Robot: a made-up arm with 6 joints.
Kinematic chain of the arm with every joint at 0, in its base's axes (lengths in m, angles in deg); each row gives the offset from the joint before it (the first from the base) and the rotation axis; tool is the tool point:
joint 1: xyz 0 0 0.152 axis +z
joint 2: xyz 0 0.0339 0 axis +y
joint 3: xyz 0 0 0.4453 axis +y
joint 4: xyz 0 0 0.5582 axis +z
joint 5: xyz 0 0 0 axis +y
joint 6: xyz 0 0 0.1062 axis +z
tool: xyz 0 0 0
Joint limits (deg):
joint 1: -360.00..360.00
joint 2: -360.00..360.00
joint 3: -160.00..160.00
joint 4: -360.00..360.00
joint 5: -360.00..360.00
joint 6: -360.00..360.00
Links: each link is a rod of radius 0.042 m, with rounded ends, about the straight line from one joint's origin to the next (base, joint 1, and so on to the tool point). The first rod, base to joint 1, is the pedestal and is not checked.
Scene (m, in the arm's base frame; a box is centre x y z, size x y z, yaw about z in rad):
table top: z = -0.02
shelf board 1: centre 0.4 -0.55 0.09 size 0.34 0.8 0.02 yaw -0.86
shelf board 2: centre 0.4 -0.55 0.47 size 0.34 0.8 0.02 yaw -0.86
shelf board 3: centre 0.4 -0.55 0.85 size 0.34 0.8 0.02 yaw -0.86
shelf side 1: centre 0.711 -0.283 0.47 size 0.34 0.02 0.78 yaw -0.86
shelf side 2: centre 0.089 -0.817 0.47 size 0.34 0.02 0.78 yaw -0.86
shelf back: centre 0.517 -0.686 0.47 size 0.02 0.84 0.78 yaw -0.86
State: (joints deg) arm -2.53 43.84 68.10 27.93 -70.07 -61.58
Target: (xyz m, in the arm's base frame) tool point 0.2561 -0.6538 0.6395
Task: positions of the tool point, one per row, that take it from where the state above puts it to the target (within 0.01 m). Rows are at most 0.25 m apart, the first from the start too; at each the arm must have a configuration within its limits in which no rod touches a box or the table.
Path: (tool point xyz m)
1: 0.8802 0.0875 0.5282
2: 0.7953 0.2082 0.7149
3: 0.6516 0.2842 0.8779
4: 0.4740 0.2997 1.0042
5: 0.2917 0.2506 1.0847
6: 0.1327 0.1454 1.1148
7: 0.0189 0.0031 1.0941
8: -0.0385 -0.1507 1.0268
9: -0.0401 -0.2893 0.9209
10: 0.0027 -0.3898 0.7875
11: 0.0703 -0.4380 0.6395
12: 0.1217 -0.5165 0.6529
13: 0.1841 -0.5897 0.6528
14: 0.2561 -0.6538 0.6395

